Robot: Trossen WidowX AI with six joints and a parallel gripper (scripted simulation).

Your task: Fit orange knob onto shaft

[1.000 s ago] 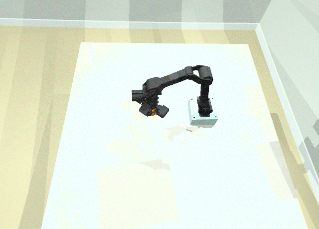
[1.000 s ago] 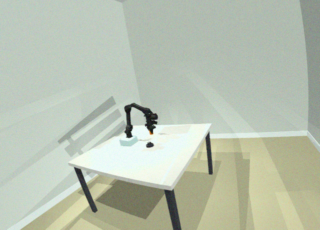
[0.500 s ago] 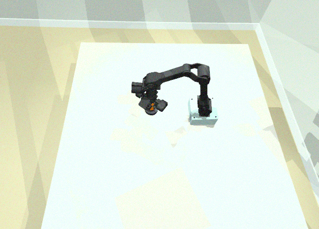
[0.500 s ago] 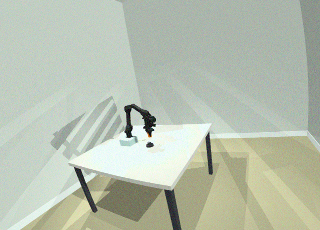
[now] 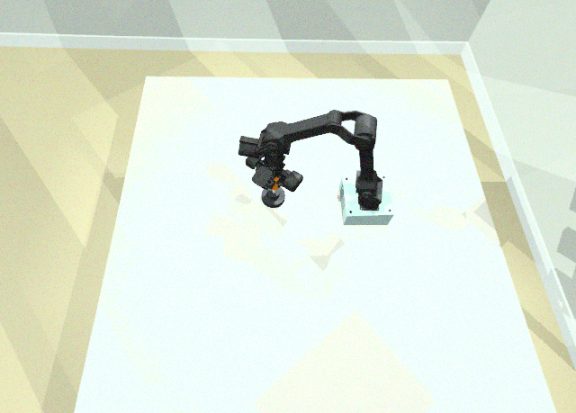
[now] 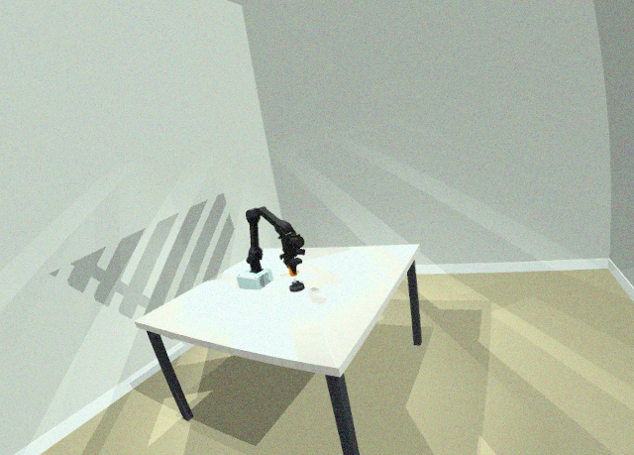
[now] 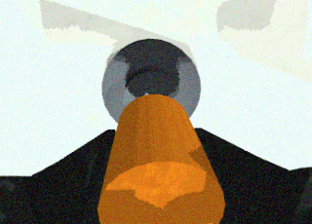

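Now: the round pedestal 60 mm below my gripper tip. The rest, counted from my gripper tip: orange knob 30 mm above.
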